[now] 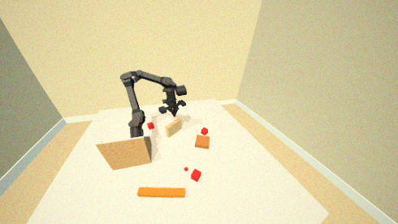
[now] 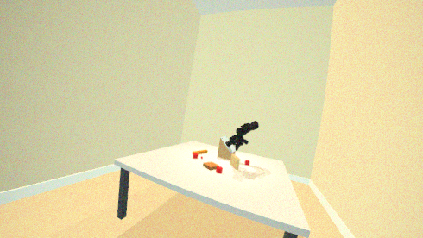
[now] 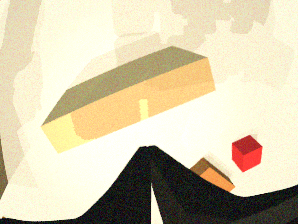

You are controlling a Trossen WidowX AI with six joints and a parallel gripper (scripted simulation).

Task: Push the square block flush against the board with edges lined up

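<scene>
Right now the tan block is 1 cm behind my gripper tip and 10 cm below it. Also, from my gripper tip: tiny red piece (4 cm behind, 33 cm to the right, 14 cm below); long orange board (19 cm behind, 40 cm to the right, 14 cm below); square block (15 cm ahead, 19 cm to the right, 14 cm below).
</scene>
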